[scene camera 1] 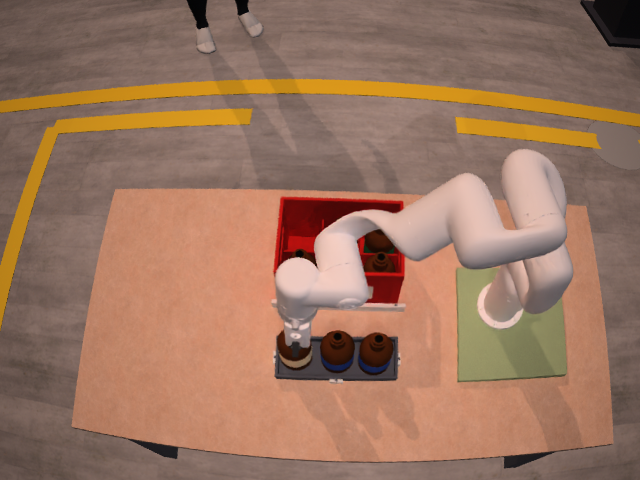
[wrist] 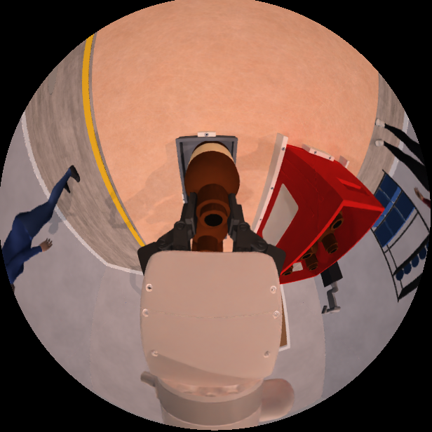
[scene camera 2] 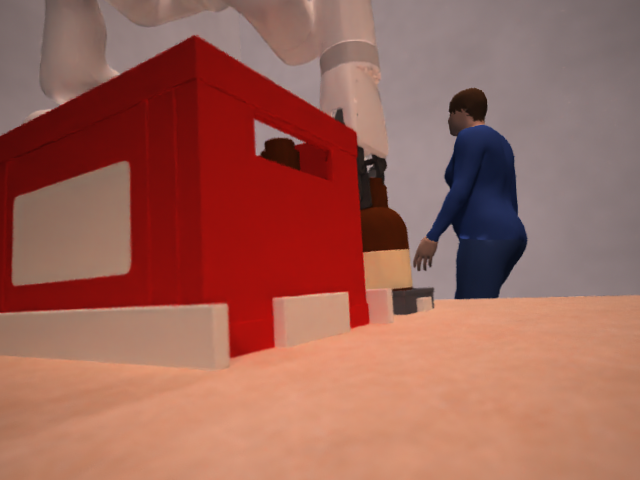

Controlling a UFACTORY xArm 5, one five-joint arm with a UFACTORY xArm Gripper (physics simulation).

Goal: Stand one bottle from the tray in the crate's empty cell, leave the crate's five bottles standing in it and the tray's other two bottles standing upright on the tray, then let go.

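Places are measured from the arm's base along level axes (x ahead, y left, z up), in centimetres.
Where they show: gripper, fingertip midpoint: (scene camera 2: 367, 211); arm's base at its link origin: (scene camera 1: 500, 306).
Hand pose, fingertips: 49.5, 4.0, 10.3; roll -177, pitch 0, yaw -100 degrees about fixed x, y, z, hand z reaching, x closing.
Observation:
Things, the pixels of their top centre, and the offset from my fingertips, as dx, dy, dz.
- brown bottle with a cream label, top centre: (scene camera 2: 372, 180) (scene camera 1: 291, 332) +0.9, +0.0, +3.8
- dark tray at its top centre: (scene camera 2: 319, 293) (scene camera 1: 337, 357) -8.1, +2.5, -9.8
- red crate at its top centre: (scene camera 2: 174, 139) (scene camera 1: 341, 235) -11.8, -20.2, +5.2
A brown bottle with a cream label (scene camera 1: 295, 360) (scene camera 2: 387, 229) (wrist: 212, 172) stands upright at the left end of the dark tray (scene camera 1: 315, 376) (scene camera 2: 413, 303) (wrist: 181, 160). My gripper (scene camera 1: 295, 347) (scene camera 2: 372, 192) (wrist: 212, 201) is shut on this bottle's neck, one finger on each side. Two blue-labelled bottles, the middle one (scene camera 1: 337, 352) and the right one (scene camera 1: 375, 352), stand upright on the tray. The red crate (scene camera 1: 385, 288) (scene camera 2: 279, 232) (wrist: 320, 185) holds brown bottles; several necks show in the wrist view. Its back-left cell looks empty in scene camera 1, where my arm hides part of the crate.
Pale strips (scene camera 1: 382, 307) (scene camera 2: 310, 317) (wrist: 272, 187) stand along the crate's base, one between the crate and the tray. The crate's walls rise high beside the tray. The arm's base stands on a green mat (scene camera 1: 478, 361) at the right. A person (scene camera 2: 485, 191) stands beyond the table.

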